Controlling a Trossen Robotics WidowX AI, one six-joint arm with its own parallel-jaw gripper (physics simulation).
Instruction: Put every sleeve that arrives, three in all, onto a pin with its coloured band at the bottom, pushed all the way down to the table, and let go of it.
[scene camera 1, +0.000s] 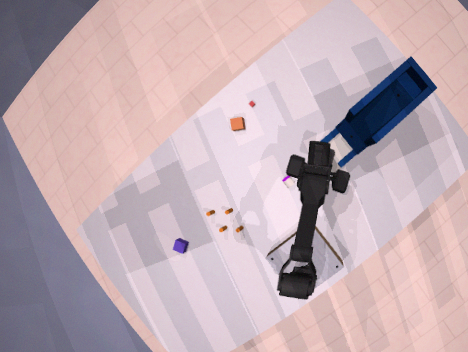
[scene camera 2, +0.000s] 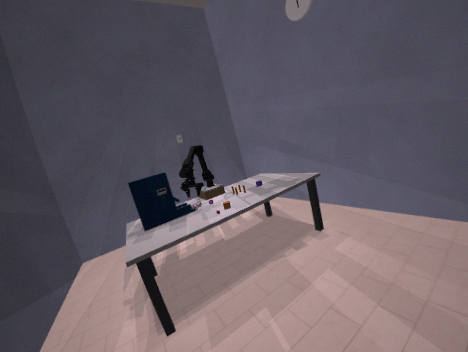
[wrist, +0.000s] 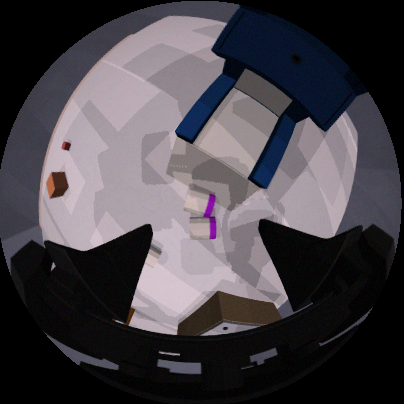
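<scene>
Two pale sleeves (wrist: 196, 200) (wrist: 200, 228) with purple bands lie on their sides close together, off the mouth of the blue chute, in the wrist view. A third sleeve (scene camera 1: 289, 183) (wrist: 154, 256) lies apart from them, partly hidden by a finger in the wrist view; its purple band shows in scene camera 1. Several orange pins (scene camera 1: 223, 229) (scene camera 2: 239, 188) stand upright on the table, with no sleeve on them; part of one shows at the wrist view's lower left. My gripper (scene camera 1: 318, 173) (scene camera 2: 193, 193) (wrist: 205, 227) is open and empty, above the two close sleeves.
The blue chute (scene camera 1: 367, 102) (scene camera 2: 152, 202) (wrist: 280, 52) stands beyond the sleeves. An orange cube (scene camera 1: 237, 124) (scene camera 2: 226, 205) (wrist: 57, 185) and a small red cube (scene camera 1: 251, 104) (wrist: 66, 145) lie to one side. A purple cube (scene camera 1: 180, 245) (scene camera 2: 259, 183) lies beyond the pins. The arm's base box (scene camera 2: 213, 192) (wrist: 240, 305) has brown sides.
</scene>
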